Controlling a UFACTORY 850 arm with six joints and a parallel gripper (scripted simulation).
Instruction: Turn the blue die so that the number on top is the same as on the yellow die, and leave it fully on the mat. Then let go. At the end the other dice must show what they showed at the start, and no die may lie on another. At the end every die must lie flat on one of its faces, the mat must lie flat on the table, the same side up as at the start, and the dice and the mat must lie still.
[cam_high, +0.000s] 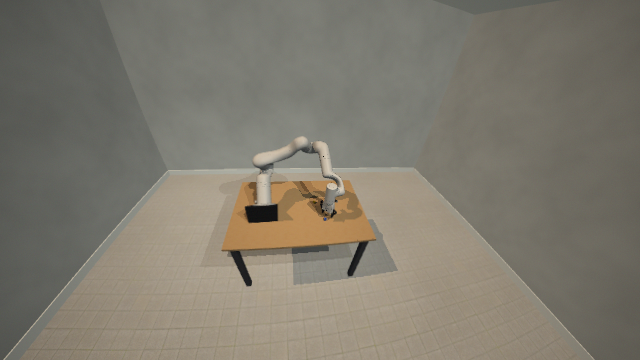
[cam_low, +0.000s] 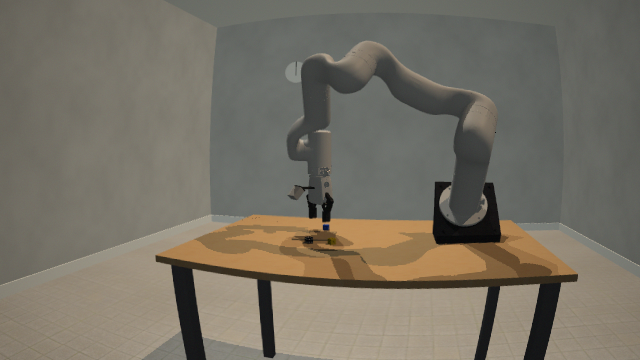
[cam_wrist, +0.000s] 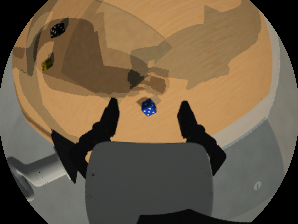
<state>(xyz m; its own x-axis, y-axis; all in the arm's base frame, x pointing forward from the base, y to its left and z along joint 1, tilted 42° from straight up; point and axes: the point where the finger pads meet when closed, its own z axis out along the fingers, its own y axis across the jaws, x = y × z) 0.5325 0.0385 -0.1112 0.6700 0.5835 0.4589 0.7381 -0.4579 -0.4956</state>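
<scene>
My gripper is now 20 mm past the blue die, 20 mm to the left of it and 40 mm above it. The rest, counted from my hand: yellow die (100 mm behind, 200 mm to the left, 40 mm below); black die (20 mm behind, 200 mm to the left, 40 mm below); tan mat (10 mm behind, 90 mm to the left, 50 mm below).
</scene>
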